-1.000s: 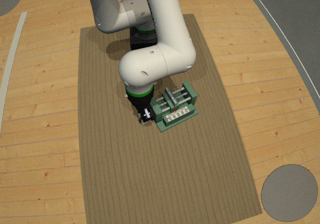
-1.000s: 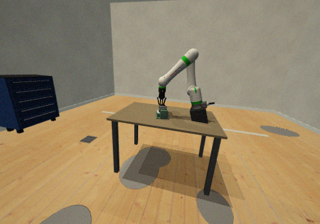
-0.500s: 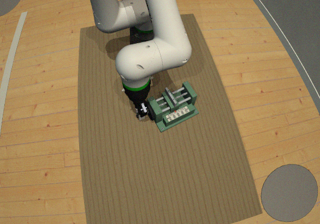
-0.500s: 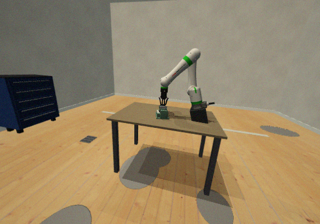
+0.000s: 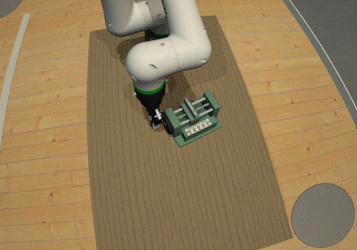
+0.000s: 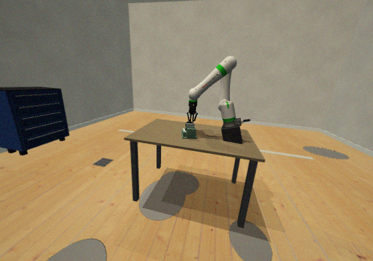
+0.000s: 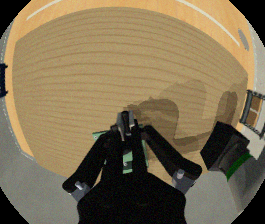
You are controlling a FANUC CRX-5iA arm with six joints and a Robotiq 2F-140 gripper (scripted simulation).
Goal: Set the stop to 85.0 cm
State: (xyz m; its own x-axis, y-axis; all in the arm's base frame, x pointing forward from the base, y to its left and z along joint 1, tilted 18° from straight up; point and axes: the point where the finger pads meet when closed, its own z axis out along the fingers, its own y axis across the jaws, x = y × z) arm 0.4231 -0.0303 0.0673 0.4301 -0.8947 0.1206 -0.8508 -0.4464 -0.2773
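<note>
My hand is 3 cm past the stop block, 14 cm to the right of it and 2 cm below it.
</note>
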